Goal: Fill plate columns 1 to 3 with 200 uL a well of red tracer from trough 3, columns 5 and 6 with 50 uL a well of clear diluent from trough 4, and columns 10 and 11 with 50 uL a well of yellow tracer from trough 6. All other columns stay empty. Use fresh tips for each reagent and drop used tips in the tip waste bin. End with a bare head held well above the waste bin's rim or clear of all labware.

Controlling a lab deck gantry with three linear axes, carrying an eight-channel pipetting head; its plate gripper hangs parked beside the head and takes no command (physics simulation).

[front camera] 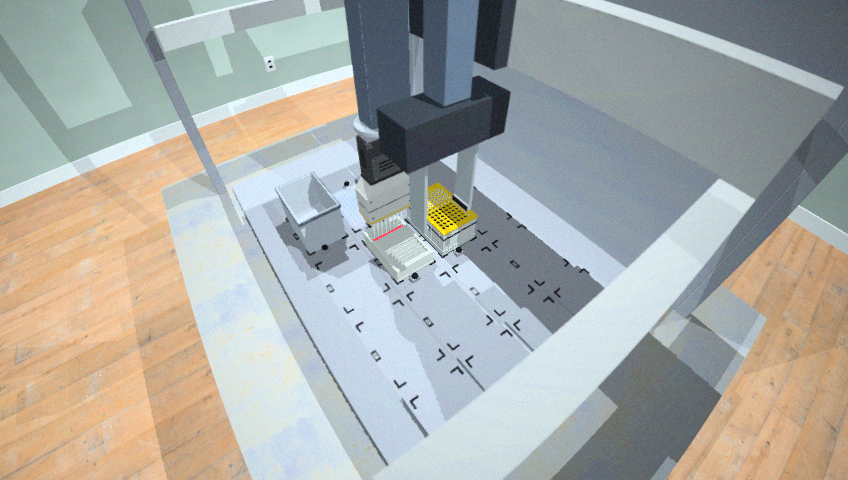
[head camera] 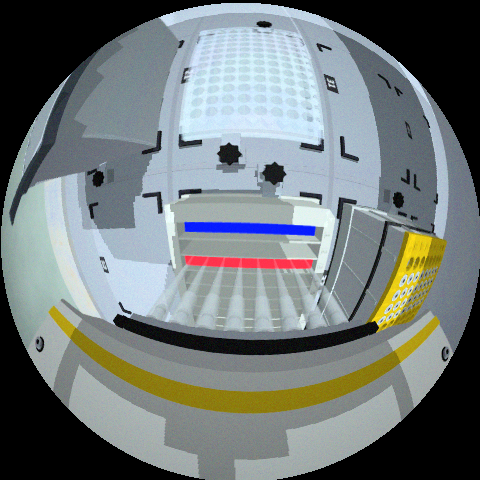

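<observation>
The pipetting head point(front camera: 382, 199) point(head camera: 250, 435) carries eight translucent tips point(front camera: 389, 225) point(head camera: 235, 302) low over the trough rack point(front camera: 399, 271) point(head camera: 325, 218). Their lower ends appear at or close to the red trough point(front camera: 387, 233) point(head camera: 248, 262); whether they are in the liquid cannot be told. The clear and yellow troughs cannot be made out. The clear plate point(front camera: 352, 207) point(head camera: 252, 80) shows no coloured wells. The yellow tip rack point(front camera: 450, 217) point(head camera: 417, 280) holds white tips in some holes. The waste bin point(front camera: 319, 230) point(head camera: 127, 102) stands apart from the head. The parked plate gripper point(front camera: 442, 218) is open.
A blue trough point(head camera: 250, 228) lies beyond the red one in the same rack. Black knobs point(front camera: 414, 275) point(head camera: 229, 153) and corner brackets surround the labware positions. A pale frame rail point(front camera: 571, 333) crosses the front camera view.
</observation>
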